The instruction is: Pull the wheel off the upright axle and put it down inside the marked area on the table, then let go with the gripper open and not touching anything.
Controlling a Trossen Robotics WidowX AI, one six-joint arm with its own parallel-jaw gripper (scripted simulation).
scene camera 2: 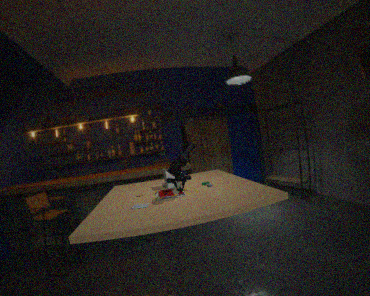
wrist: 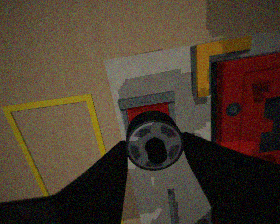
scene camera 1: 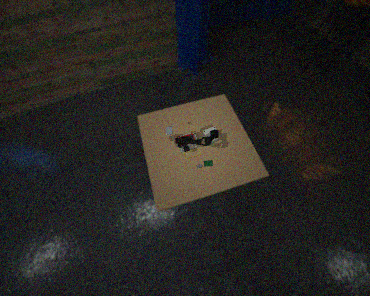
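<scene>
A grey base plate is part of the scene, and there is a wheel too, carried by the gripper.
</scene>
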